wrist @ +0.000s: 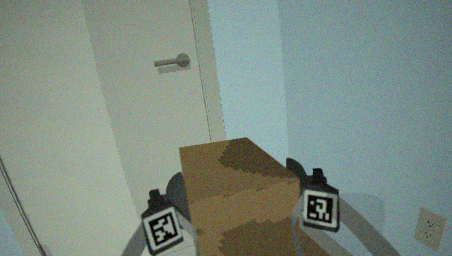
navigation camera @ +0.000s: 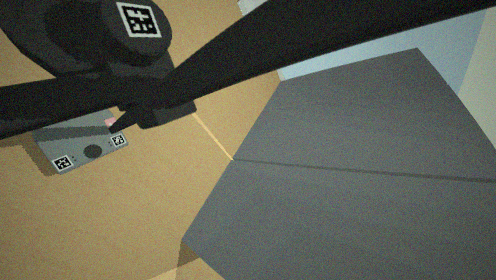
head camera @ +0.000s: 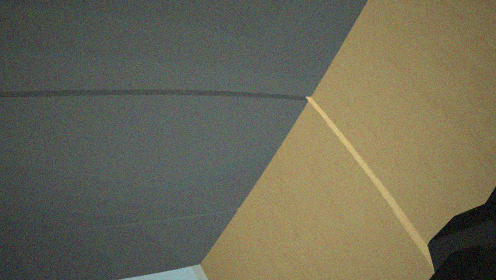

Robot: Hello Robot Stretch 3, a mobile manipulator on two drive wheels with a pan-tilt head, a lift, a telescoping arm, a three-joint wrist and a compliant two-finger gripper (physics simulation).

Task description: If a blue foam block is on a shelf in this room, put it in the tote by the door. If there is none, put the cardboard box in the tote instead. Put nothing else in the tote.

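Places are measured from the robot's base along level axes (x ahead, y left, z up), in metres.
Where they show: gripper, fingertip midpoint: (wrist: 236, 184); robot's base at its link origin: (navigation camera: 93, 149).
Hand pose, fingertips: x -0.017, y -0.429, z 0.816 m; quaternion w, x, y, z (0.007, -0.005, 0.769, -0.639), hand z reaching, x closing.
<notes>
Each offset is from my fingertips to the top centre of the thing. "spot": to the spot under its first point. Level surfaces: height alone.
In the wrist view, my gripper (wrist: 236, 184) is shut on a plain brown cardboard box @(dz +0.030, dx +0.006, dy +0.012 m) (wrist: 240, 212). One rubber fingertip presses each side of the box, and dark shadow patches lie on its top and front. The box's lower part runs out of the bottom of the view. The gripper does not show in the head or navigation views. No blue foam block, shelf or tote can be made out in these views.
The wrist view shows a pale door (wrist: 150, 115) with a lever handle @(spot: dz +0.105, dx +0.171, dy -0.704 m) (wrist: 172, 62), a blue wall (wrist: 350, 100) and an outlet @(dz -0.359, dx -0.523, dy -0.306 m) (wrist: 430, 229). A large dark grey surface (head camera: 150, 150) (navigation camera: 350, 125) borders the tan floor @(dz -0.816 m) (head camera: 300, 200) (navigation camera: 125, 215). My grey base (navigation camera: 75, 142) is at left.
</notes>
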